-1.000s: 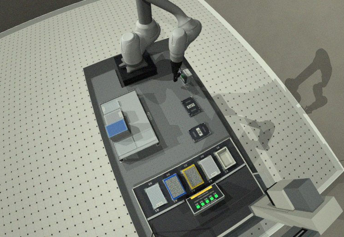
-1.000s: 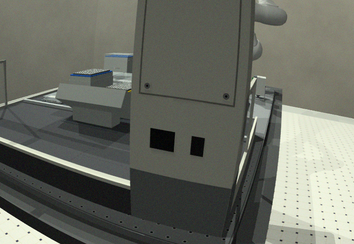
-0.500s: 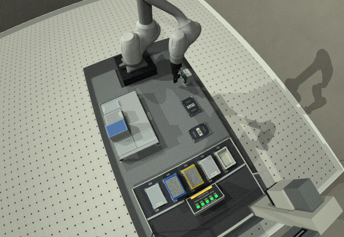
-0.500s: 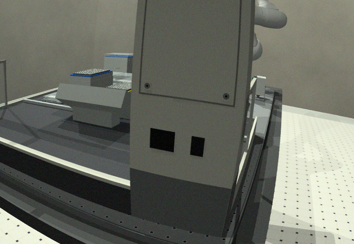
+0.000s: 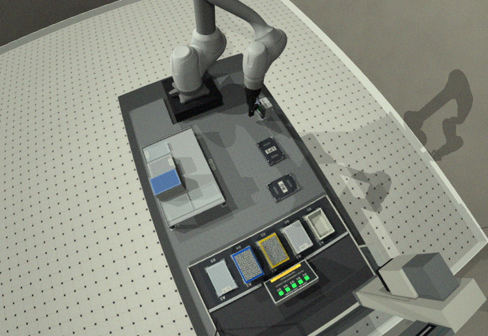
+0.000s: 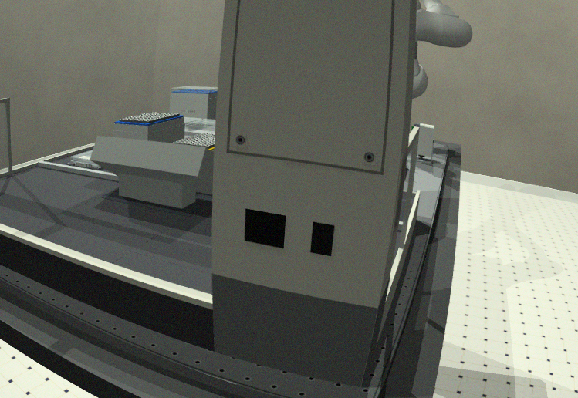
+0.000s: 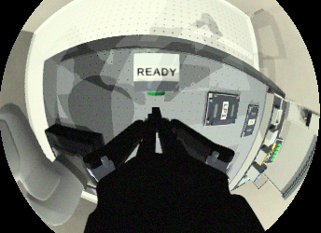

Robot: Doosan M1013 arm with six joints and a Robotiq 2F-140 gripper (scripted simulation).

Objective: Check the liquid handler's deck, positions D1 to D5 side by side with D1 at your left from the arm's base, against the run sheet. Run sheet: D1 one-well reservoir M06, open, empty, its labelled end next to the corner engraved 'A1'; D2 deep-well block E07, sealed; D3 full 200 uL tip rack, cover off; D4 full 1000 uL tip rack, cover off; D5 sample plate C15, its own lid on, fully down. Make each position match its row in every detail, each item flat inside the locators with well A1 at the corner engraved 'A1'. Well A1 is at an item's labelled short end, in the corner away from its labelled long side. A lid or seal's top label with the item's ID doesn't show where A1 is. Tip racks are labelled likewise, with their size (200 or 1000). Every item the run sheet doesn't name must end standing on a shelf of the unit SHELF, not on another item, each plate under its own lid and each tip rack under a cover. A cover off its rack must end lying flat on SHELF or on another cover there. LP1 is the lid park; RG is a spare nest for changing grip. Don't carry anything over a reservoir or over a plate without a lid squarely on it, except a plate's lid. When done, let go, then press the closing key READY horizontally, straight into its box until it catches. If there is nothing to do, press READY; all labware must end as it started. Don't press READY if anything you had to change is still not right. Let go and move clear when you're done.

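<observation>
Now: the ready key box 6 cm to the left of my hand and 1 cm below it. From my hand the other things lie so: one-well reservoir 67 cm ahead, 1 cm to the right, 2 cm below; shelf unit 15 cm ahead, 48 cm to the right, 2 cm below; spare nest 43 cm ahead, 5 cm to the right, 8 cm below.
</observation>
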